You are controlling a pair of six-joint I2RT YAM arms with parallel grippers.
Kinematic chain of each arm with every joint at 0, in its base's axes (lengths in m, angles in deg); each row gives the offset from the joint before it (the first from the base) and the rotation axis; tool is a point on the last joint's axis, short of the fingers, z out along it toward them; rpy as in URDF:
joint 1: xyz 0 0 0.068 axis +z
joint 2: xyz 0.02 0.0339 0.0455 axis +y
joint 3: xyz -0.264 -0.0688 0 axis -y
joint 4: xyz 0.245 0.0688 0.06 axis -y
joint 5: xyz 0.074 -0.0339 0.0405 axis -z
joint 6: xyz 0.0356 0 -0.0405 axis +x
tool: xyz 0 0 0 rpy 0 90 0
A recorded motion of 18 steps. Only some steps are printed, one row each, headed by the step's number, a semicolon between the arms.
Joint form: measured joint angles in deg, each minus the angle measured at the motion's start. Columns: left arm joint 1, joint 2, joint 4, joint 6, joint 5, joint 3; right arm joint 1, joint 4, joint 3, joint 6, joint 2, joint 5.
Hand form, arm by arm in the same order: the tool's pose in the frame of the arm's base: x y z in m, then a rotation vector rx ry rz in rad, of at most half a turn. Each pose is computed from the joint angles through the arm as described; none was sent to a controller.
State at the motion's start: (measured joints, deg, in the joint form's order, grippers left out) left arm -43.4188 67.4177 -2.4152 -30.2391 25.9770 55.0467; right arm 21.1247 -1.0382 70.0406 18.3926 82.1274 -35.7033
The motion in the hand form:
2: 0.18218 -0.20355 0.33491 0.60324 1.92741 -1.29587; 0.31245 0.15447 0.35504 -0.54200 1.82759 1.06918
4: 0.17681 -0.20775 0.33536 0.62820 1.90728 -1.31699; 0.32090 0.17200 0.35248 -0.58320 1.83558 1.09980
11: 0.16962 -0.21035 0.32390 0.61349 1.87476 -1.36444; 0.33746 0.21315 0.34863 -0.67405 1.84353 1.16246
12: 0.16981 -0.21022 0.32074 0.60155 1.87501 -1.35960; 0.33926 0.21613 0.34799 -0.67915 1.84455 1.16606
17: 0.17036 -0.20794 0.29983 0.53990 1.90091 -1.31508; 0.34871 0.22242 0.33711 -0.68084 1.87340 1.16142
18: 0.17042 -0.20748 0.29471 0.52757 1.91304 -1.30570; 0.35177 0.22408 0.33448 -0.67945 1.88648 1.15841
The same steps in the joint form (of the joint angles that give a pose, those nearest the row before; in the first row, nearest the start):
2: -1.48 -0.13 0.17 0.00 -0.04 -0.37; 1.73 -0.42 1.93 -0.11 2.69 -0.46
4: -2.91 -0.33 1.38 -0.09 -0.02 -0.79; 3.72 -0.70 4.92 -0.28 6.19 -1.01
11: -4.46 -1.18 7.47 -2.40 -0.57 -5.01; 8.02 -1.94 12.70 -0.70 14.03 -2.08
12: -4.48 -1.18 8.37 -2.65 -1.16 -5.77; 8.26 -2.03 13.38 -0.72 14.73 -2.14
17: -4.48 -1.18 11.87 -3.41 -4.55 -10.14; 8.39 -2.36 14.67 -1.12 17.42 -1.95
18: -4.48 -1.09 12.33 -3.63 -5.16 -11.04; 8.39 -2.95 15.37 -1.25 18.27 -1.81

